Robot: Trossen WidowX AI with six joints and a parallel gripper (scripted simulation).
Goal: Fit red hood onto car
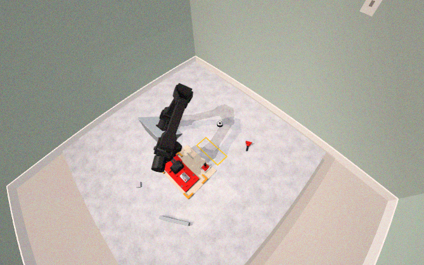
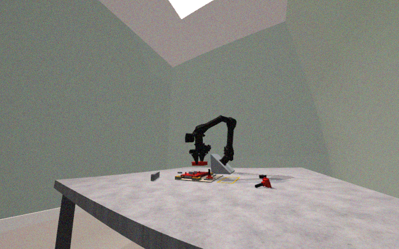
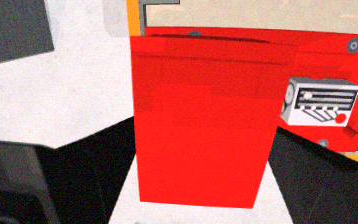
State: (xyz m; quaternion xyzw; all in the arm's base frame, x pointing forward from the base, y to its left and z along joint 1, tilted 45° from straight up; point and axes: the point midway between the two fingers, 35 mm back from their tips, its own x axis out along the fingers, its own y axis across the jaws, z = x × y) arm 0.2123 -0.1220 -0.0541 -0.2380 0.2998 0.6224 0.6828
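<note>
Now: the engine block 10 cm ahead of my gripper tip and 6 cm below it. From my gripper tip the other things lie so: small ring (41 cm to the left, 7 cm below, 2 cm ahead); then red hood (1 cm above).
</note>
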